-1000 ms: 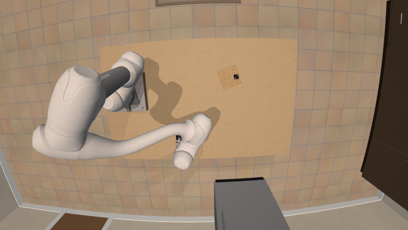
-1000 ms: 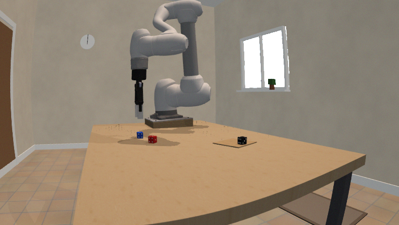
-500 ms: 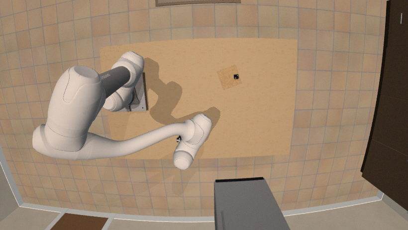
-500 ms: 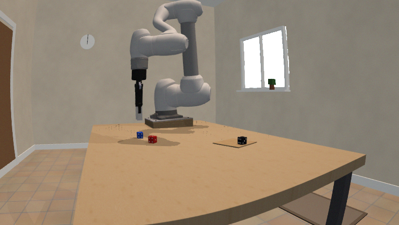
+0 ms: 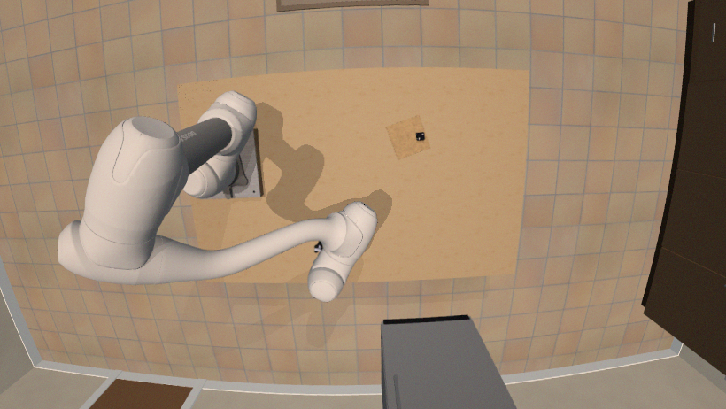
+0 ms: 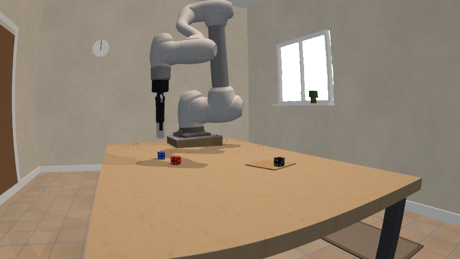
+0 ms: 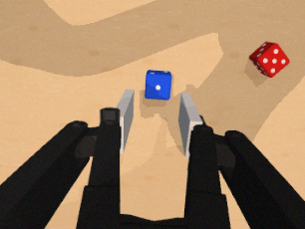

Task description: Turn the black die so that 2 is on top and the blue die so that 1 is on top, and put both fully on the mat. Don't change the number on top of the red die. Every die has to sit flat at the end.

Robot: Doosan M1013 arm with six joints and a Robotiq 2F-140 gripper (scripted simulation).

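The blue die is 110 mm below my hand. The rest, counted from my hand: red die: 140 mm ahead, 110 mm below, 20 mm to the left; black die: 390 mm ahead, 310 mm to the left, 100 mm below; cork mat: 340 mm ahead, 310 mm to the left, 120 mm below.
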